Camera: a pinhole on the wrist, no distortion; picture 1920 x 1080 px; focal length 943.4 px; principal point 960.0 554.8 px. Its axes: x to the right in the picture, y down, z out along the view. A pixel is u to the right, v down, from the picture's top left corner.
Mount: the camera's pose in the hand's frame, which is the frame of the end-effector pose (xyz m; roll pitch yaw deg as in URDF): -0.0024 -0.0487 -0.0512 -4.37 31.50 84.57
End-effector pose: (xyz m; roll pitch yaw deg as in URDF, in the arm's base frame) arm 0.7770 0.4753 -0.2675 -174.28 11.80 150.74
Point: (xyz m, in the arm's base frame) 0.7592 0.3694 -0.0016
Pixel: behind the camera
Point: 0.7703 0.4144 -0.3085
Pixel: 333 619
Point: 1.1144 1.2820 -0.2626
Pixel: outside the picture
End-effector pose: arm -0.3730 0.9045 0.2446 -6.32 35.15 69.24
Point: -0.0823 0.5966 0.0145
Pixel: behind the camera
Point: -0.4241 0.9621 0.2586
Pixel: 1311 394
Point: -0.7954 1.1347 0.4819
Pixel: 1375 703
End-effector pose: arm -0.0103 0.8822 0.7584 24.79 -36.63 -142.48
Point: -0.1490 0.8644 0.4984
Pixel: behind the camera
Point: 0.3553 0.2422 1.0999
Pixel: outside the picture
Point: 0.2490 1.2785 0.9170
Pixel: 522 1047
